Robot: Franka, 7 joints.
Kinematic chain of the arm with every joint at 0, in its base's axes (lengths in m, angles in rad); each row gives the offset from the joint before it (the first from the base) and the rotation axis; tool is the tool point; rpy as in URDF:
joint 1: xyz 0 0 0.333 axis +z
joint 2: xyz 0 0 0 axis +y
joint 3: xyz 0 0 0.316 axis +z
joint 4: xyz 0.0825 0 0 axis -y
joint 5: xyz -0.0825 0 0.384 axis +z
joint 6: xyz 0 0 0 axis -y
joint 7: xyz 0.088 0 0 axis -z
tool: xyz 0 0 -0.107 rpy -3.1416 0 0
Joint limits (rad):
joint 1: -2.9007..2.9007
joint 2: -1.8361..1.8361
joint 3: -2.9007..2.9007
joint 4: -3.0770..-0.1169
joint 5: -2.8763..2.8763
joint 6: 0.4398..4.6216
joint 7: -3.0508..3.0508
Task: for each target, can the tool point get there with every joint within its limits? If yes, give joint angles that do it. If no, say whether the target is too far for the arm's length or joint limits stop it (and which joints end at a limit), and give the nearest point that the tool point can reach.
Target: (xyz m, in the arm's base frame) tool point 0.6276 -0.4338 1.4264
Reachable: no: too far | nearest point 0.4038 -0.2791 1.0366 | short by 0.475 m
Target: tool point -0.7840 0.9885 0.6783
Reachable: no: too far | nearest point -0.5142 0.6483 0.5595 | short by 0.450 m
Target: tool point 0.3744 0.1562 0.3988
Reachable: yes | joints 2.4034 0.4738 -2.3369 -2.6024 1.6547 1.3540 -1.8624
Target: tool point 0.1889 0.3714 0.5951
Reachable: yes | joints -0.6701 1.0585 1.9303 -2.2835 -1.7629 3.3717 0.4479
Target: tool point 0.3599 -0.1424 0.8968
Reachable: yes | joints -2.3301 0.2302 1.9482 -1.0836 -2.1053 3.8842 2.4672
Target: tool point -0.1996 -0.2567 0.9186
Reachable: yes | joints -0.2955 -1.2827 -0.4704 -1.8412 -2.1686 2.1775 -1.9694
